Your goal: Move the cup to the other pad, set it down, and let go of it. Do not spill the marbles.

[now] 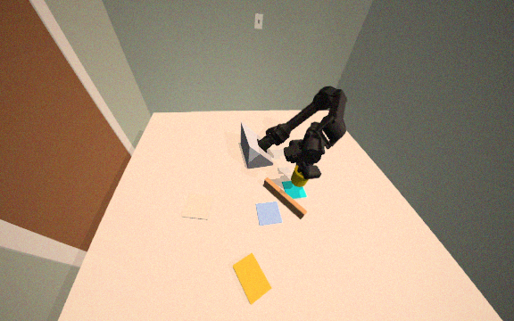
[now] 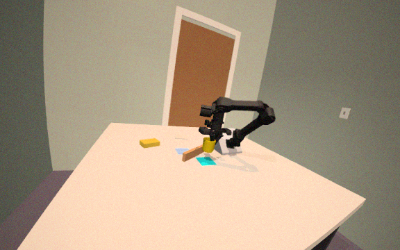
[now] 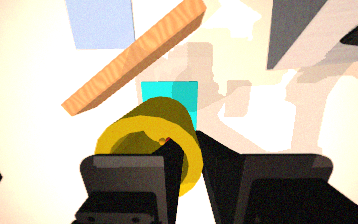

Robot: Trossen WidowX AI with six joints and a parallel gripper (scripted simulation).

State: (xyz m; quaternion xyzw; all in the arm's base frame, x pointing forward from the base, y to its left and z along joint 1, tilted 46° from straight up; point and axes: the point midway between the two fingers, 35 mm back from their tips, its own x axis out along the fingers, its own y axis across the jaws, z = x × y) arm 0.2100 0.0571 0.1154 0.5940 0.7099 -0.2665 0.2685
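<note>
Right now my gripper tip is 11 cm above the cyan pad and 3 cm short of it. Also, from my gripper tip: cream pad 41 cm to the right, 9 cm below, 8 cm ahead; light blue pad 13 cm to the right, 13 cm ahead, 11 cm below; wooden block 8 cm below, 8 cm ahead, 6 cm to the right.
</note>
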